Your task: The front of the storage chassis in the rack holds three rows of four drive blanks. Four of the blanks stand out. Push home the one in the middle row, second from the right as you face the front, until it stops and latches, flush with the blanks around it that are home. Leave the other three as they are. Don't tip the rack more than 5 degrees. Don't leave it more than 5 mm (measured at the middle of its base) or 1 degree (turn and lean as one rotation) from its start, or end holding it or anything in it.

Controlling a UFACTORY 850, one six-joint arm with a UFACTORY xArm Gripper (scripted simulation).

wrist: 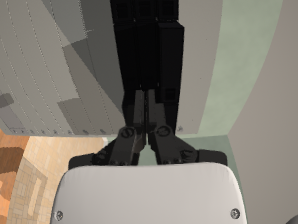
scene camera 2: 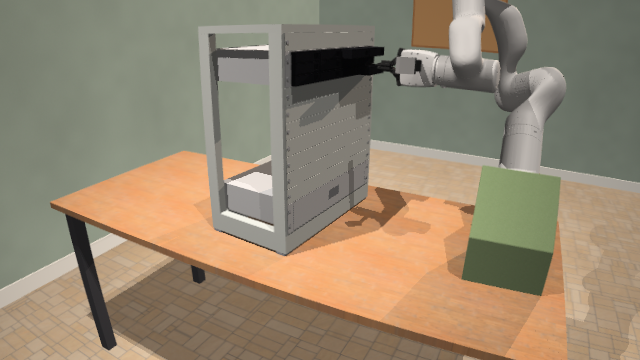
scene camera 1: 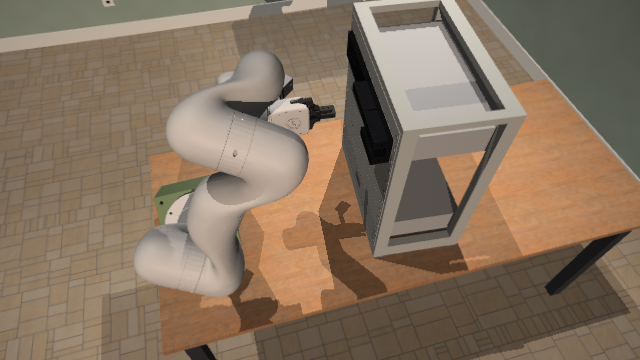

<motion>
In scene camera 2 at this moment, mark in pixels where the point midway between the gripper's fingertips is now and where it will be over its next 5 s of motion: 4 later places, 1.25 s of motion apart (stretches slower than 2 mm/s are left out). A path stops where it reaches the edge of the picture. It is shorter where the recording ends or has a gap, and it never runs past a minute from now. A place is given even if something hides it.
The gripper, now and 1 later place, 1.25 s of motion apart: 379, 65; 421, 69
</motion>
